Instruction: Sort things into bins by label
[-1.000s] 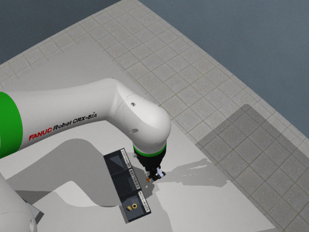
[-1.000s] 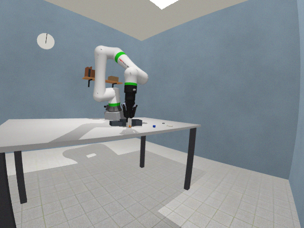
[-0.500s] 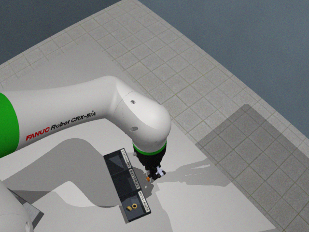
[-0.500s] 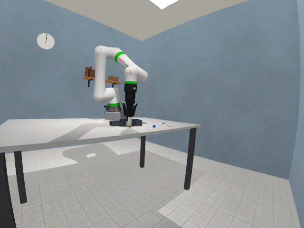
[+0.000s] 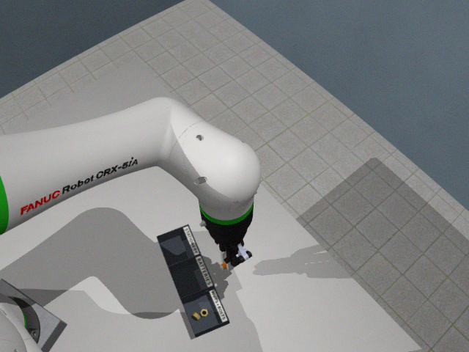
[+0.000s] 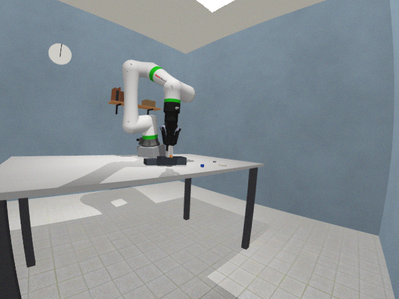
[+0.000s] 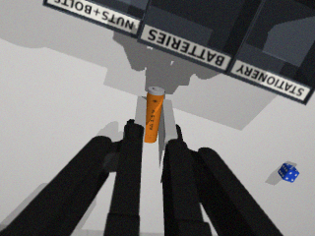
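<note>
The dark three-part bin is 8 cm behind my hand, 4 cm to the left of it and 6 cm below it. The rest, counted from my hand: orange battery: 3 cm below; then cream domino: 15 cm ahead, 34 cm to the left, 8 cm below; then blue die: 11 cm ahead, 17 cm to the left, 8 cm below.
</note>
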